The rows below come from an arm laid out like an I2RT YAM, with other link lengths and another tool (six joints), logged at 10 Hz.
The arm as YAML. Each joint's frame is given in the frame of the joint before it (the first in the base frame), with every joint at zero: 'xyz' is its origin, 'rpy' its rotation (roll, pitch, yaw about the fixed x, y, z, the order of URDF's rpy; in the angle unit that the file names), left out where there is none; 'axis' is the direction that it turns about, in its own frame. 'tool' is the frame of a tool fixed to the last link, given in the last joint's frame.
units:
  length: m
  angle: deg
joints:
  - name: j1
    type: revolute
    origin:
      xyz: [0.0, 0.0, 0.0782]
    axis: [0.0, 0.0, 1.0]
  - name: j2
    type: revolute
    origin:
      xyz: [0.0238, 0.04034, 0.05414]
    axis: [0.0, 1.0, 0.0]
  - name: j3
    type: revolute
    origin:
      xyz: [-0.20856, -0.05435, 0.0]
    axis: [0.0, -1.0, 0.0]
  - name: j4
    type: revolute
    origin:
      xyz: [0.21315, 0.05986, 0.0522]
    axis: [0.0, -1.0, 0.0]
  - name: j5
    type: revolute
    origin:
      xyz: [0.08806, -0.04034, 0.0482]
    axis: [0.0, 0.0, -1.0]
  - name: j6
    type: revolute
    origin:
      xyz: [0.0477, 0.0, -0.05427]
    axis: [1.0, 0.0, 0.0]
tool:
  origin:
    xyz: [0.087, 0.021, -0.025]
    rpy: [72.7, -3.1, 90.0]
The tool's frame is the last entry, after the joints.
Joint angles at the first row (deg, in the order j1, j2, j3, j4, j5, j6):
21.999 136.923 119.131 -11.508 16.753 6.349
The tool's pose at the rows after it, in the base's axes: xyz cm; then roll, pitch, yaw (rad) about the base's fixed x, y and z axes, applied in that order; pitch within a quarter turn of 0, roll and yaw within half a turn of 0:
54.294 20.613 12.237 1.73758 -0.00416 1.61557
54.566 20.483 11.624 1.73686 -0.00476 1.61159
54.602 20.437 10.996 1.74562 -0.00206 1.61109
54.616 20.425 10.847 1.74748 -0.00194 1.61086
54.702 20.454 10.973 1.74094 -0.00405 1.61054
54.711 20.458 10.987 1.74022 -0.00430 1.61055
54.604 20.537 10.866 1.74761 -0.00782 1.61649
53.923 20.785 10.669 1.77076 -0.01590 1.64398
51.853 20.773 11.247 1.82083 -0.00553 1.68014
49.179 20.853 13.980 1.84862 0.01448 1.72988
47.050 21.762 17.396 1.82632 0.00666 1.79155
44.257 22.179 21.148 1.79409 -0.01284 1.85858
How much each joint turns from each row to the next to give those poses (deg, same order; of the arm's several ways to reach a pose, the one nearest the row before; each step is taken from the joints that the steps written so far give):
-0.065 0.918 0.000 2.011 0.350 -0.218
-0.220 0.961 0.001 1.005 -0.001 0.021
-0.065 0.700 -0.002 0.177 -0.043 0.000
-0.022 0.173 -0.001 0.065 -0.022 0.022
0.001 0.002 0.003 0.392 0.023 0.001
0.000 -0.001 -0.002 0.044 0.000 0.000
-0.001 0.000 -0.001 -0.371 -0.460 0.131
0.066 -1.245 -1.679 -0.679 -1.748 -0.001
0.416 -5.027 -4.636 -3.146 -1.574 -0.677
0.917 -7.673 -3.872 -5.266 -1.224 -1.683
1.399 -6.469 -1.963 -2.953 -1.880 -1.071
1.050 -8.284 -3.476 -2.666 -2.775 -0.808

